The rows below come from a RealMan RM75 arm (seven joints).
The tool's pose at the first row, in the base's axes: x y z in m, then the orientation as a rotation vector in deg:
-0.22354, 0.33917, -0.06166, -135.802, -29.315, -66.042
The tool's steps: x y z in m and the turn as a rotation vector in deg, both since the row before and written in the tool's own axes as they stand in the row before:
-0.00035, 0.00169, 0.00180, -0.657, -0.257, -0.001
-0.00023, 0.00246, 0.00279, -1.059, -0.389, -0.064
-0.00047, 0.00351, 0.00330, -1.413, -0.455, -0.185
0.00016, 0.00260, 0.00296, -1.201, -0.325, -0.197
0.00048, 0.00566, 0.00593, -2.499, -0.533, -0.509
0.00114, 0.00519, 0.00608, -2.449, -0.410, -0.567
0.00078, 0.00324, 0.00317, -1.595, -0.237, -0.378
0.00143, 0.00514, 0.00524, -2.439, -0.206, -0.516
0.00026, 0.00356, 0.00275, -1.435, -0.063, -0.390
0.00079, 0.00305, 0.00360, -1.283, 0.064, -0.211
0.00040, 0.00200, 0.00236, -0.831, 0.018, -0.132
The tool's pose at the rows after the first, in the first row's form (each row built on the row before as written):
-0.22174, 0.33870, -0.06332, -136.537, -29.099, -66.091
-0.21886, 0.33811, -0.06561, -137.705, -28.817, -66.222
-0.21529, 0.33679, -0.06860, -139.222, -28.538, -66.507
-0.21203, 0.33605, -0.07069, -140.470, -28.327, -66.834
-0.20522, 0.33405, -0.07482, -142.971, -27.958, -67.715
-0.19817, 0.33230, -0.07835, -145.347, -27.637, -68.734
-0.19418, 0.33078, -0.08006, -146.874, -27.422, -69.436
-0.18762, 0.32831, -0.08267, -149.090, -26.961, -70.682
-0.18417, 0.32599, -0.08440, -150.356, -26.787, -71.517
-0.18001, 0.32442, -0.08616, -151.384, -26.416, -72.376
-0.17736, 0.32331, -0.08737, -152.066, -26.169, -72.903

